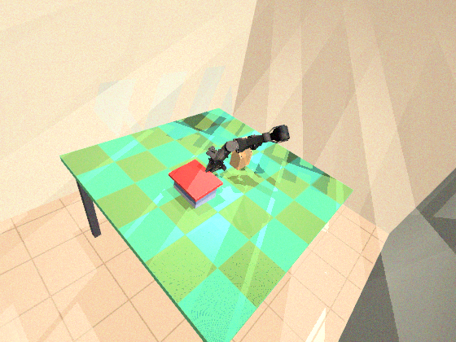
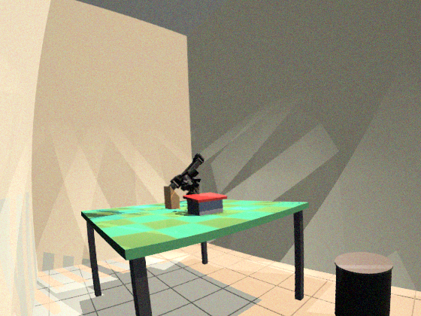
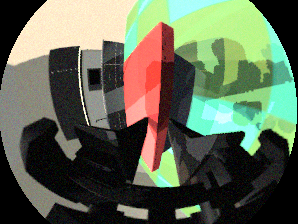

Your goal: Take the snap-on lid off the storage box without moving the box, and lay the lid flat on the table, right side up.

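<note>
Right now my gripper tip is 8 cm short of the red lid. From my gripper tip the other things lie so: storage box 7 cm ahead, 6 cm below.
</note>
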